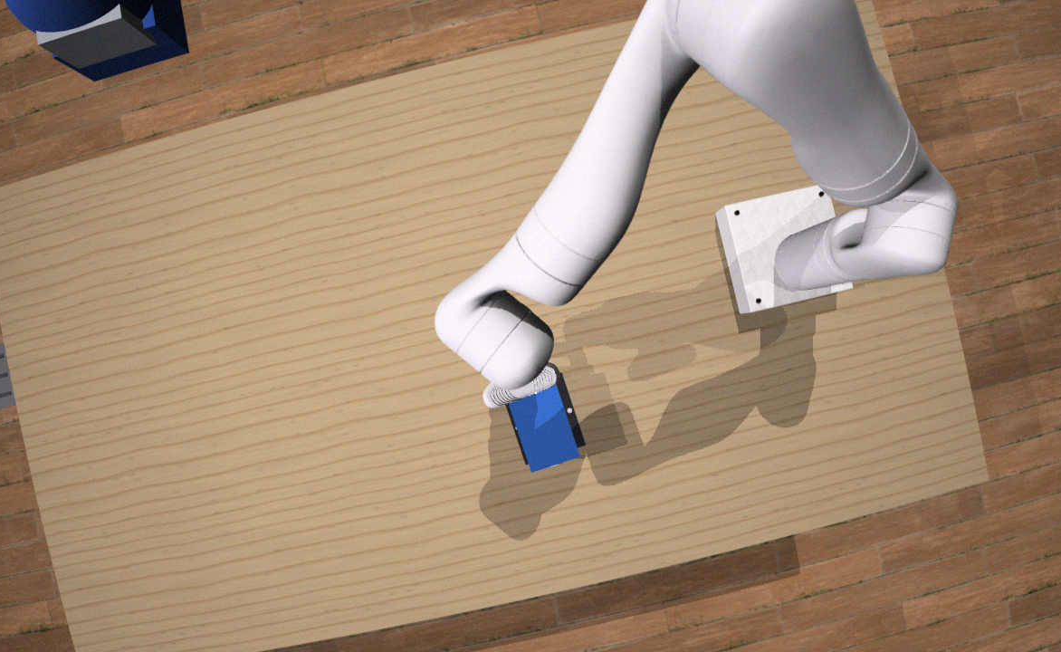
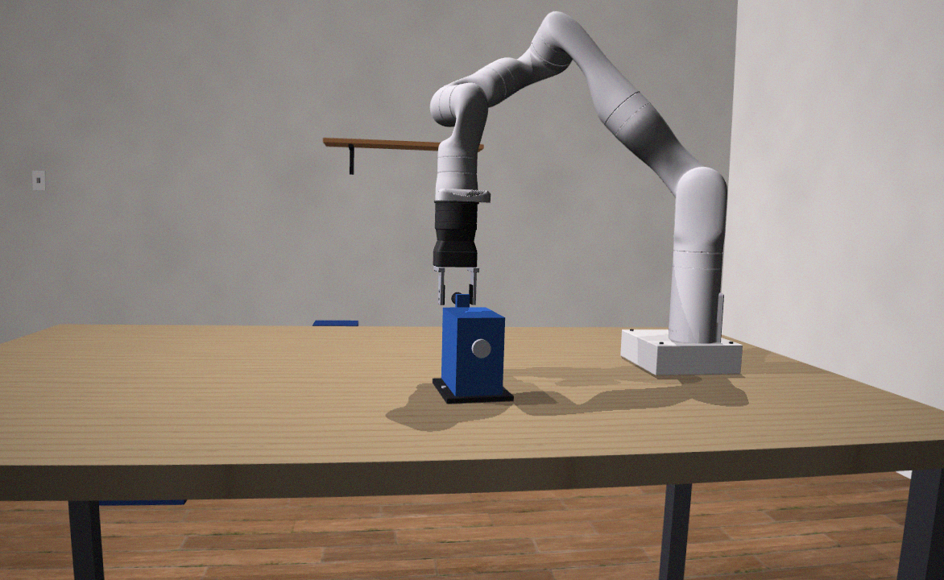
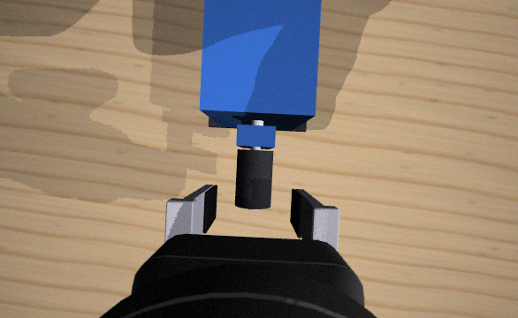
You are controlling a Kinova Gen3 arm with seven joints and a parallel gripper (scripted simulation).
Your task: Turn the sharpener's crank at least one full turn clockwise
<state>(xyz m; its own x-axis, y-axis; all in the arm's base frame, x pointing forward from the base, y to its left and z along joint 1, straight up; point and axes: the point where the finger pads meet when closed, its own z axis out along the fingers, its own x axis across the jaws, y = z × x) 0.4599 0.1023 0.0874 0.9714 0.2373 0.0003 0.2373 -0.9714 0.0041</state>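
Right now my hand is 20 mm to the right of the black handle and 10 mm above it. Also, from my hand: crank: 20 mm to the left, 10 mm below, 10 mm behind.
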